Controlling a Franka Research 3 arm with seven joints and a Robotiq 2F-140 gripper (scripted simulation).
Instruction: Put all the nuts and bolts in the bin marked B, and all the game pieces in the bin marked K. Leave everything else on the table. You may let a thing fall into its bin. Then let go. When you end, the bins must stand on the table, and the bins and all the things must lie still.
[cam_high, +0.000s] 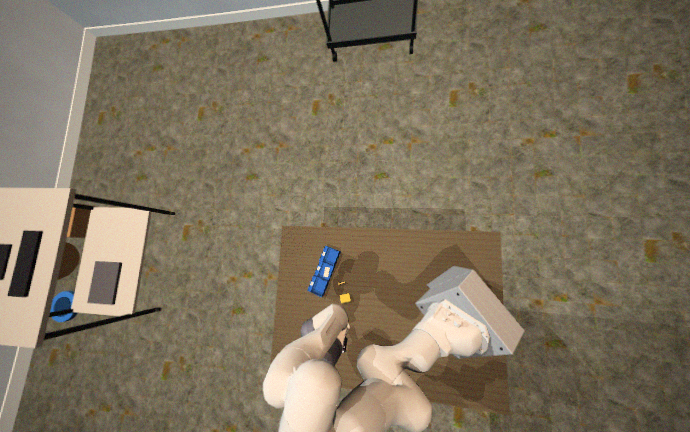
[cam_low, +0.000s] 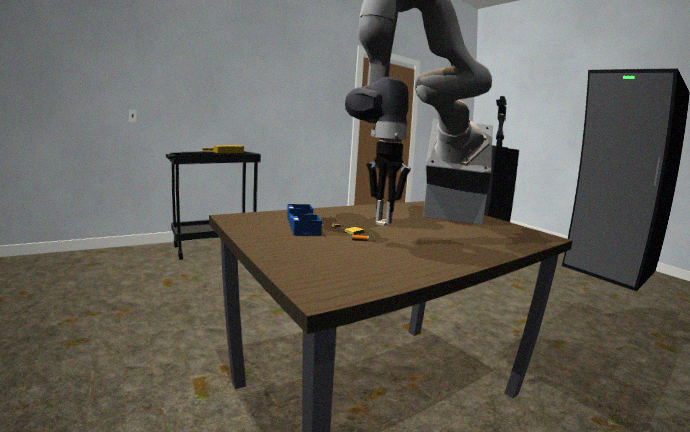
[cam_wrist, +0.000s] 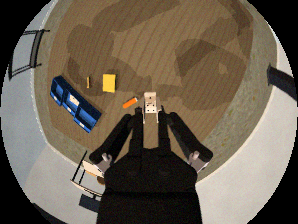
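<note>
My gripper is now 30 mm above the pale beige piece. From my hand the other things lie so: yellow block 60 mm ahead, 120 mm to the right, 90 mm below; orange piece 60 mm ahead, 30 mm to the right, 90 mm below; thin tan bolt 110 mm ahead, 170 mm to the right, 90 mm below.
</note>
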